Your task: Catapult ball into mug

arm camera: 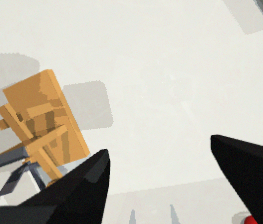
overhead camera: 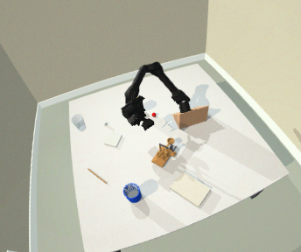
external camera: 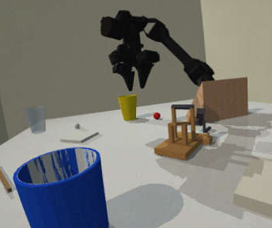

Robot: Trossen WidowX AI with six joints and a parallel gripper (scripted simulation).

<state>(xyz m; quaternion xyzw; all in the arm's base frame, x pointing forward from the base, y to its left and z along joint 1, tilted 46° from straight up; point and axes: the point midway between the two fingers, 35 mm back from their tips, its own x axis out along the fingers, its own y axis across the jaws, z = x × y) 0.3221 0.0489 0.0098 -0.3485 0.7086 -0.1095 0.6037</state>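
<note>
My gripper tip is now 20 cm to the left of the red ball, 14 cm past it and 14 cm above it. From my gripper tip the other things lie so: white pad 21 cm ahead, 15 cm below, 11 cm to the right; then yellow cup 29 cm to the right, 12 cm below, 3 cm behind; then wooden catapult 14 cm to the left, 11 cm behind, 10 cm below.
</note>
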